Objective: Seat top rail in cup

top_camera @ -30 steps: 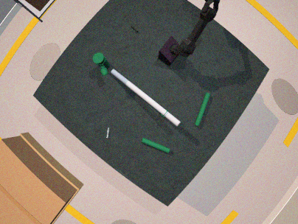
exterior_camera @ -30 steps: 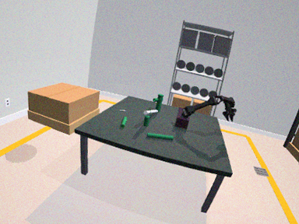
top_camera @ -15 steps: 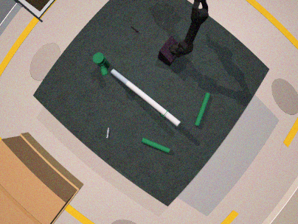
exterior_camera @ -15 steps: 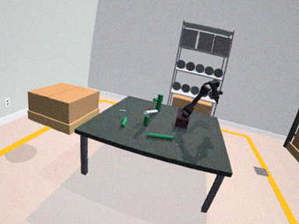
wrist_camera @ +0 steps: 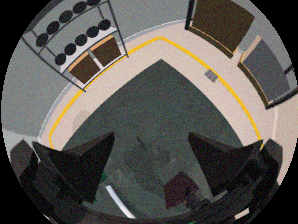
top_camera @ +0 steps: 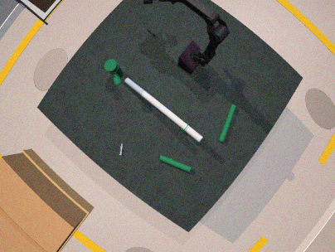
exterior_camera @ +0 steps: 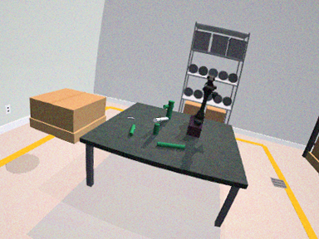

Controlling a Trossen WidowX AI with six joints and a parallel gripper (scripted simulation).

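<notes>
My gripper tip is now 44 cm short of the green rail-end cup, 20 cm above it and 10 cm to the right of it. From my gripper tip the other things lie so: small white pin (72 cm ahead, 37 cm to the left, 34 cm below).
</notes>
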